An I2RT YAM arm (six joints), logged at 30 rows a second.
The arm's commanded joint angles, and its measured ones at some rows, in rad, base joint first. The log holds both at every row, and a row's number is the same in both.
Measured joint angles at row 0: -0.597, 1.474, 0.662, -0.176, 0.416, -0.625
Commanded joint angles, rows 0 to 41: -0.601, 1.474, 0.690, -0.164, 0.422, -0.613; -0.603, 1.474, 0.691, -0.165, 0.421, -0.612; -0.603, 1.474, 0.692, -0.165, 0.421, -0.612; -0.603, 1.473, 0.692, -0.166, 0.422, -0.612; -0.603, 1.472, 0.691, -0.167, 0.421, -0.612; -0.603, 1.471, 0.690, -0.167, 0.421, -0.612; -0.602, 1.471, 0.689, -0.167, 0.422, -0.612; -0.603, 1.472, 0.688, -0.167, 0.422, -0.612; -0.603, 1.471, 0.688, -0.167, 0.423, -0.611; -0.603, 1.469, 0.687, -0.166, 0.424, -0.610; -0.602, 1.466, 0.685, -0.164, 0.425, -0.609; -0.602, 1.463, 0.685, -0.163, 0.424, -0.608; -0.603, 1.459, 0.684, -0.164, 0.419, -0.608; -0.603, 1.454, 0.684, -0.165, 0.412, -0.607; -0.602, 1.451, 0.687, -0.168, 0.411, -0.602; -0.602, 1.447, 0.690, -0.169, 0.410, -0.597; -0.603, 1.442, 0.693, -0.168, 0.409, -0.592; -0.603, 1.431, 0.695, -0.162, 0.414, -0.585; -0.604, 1.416, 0.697, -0.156, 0.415, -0.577; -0.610, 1.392, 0.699, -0.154, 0.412, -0.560; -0.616, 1.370, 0.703, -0.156, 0.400, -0.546; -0.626, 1.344, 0.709, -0.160, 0.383, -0.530; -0.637, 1.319, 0.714, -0.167, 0.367, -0.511; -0.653, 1.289, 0.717, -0.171, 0.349, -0.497; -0.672, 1.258, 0.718, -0.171, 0.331, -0.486; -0.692, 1.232, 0.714, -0.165, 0.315, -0.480; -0.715, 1.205, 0.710, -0.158, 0.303, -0.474; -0.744, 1.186, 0.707, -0.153, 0.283, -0.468; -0.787, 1.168, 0.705, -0.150, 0.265, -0.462; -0.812, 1.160, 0.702, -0.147, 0.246, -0.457; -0.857, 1.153, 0.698, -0.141, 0.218, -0.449; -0.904, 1.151, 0.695, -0.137, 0.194, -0.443; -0.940, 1.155, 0.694, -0.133, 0.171, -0.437; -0.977, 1.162, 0.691, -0.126, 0.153, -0.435; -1.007, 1.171, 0.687, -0.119, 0.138, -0.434; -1.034, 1.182, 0.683, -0.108, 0.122, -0.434; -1.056, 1.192, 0.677, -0.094, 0.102, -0.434; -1.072, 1.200, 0.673, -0.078, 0.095, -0.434; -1.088, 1.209, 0.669, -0.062, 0.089, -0.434; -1.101, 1.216, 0.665, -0.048, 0.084, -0.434; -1.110, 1.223, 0.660, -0.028, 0.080, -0.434; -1.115, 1.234, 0.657, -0.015, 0.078, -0.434
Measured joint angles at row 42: -1.087, 1.205, 0.670, -0.112, 0.146, -0.454
